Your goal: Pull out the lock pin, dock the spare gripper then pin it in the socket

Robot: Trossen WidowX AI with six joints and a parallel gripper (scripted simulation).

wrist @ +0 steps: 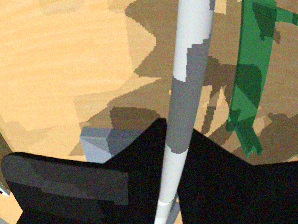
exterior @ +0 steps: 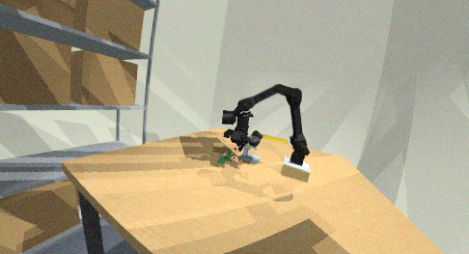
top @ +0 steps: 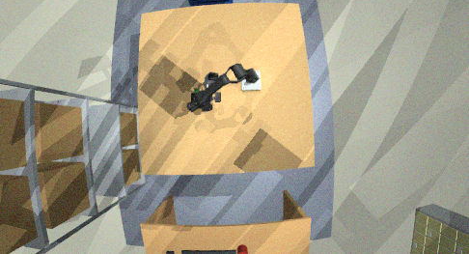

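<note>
Now: the grey mount 10 mm behind my gripper tip, 110 mm to the right of it and 20 mm below it. Round my gripper tip: green holder 80 mm ahead, 10 mm to the left, 50 mm below; spare gripper 20 mm behind, 110 mm to the right, 50 mm above.
</note>
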